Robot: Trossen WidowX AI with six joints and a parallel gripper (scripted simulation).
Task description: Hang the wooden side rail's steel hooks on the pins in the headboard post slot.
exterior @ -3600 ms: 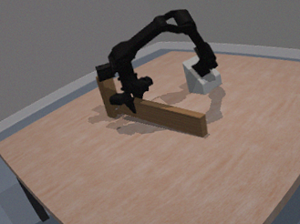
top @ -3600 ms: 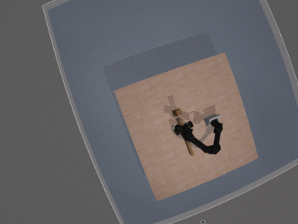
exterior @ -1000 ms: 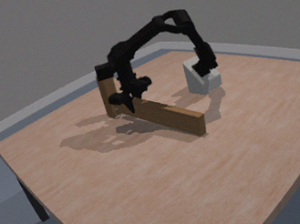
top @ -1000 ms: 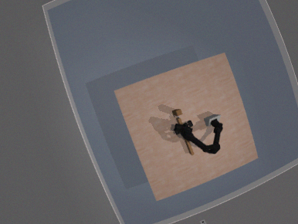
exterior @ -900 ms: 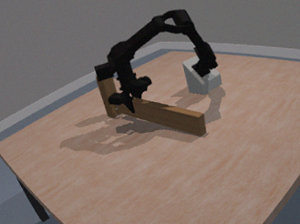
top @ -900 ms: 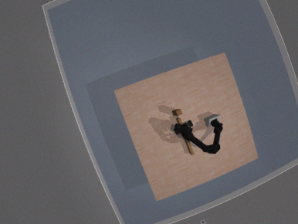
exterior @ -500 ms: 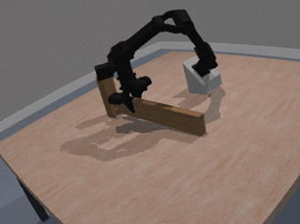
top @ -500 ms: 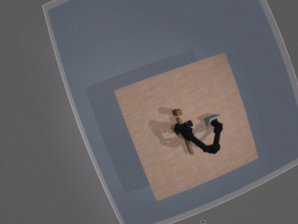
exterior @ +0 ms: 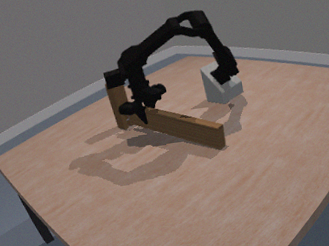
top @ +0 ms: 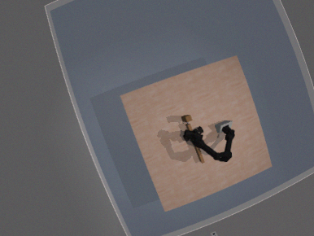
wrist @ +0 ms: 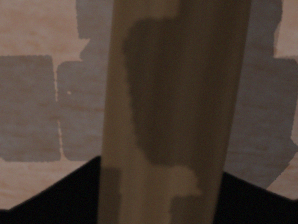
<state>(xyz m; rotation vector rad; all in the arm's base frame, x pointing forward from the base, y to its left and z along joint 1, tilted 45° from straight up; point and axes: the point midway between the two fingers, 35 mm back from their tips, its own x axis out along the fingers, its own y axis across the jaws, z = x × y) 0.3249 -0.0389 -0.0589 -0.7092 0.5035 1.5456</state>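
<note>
The wooden headboard post is 10 mm ahead of my gripper tip, 150 mm to the right of it and 40 mm above it.
</note>
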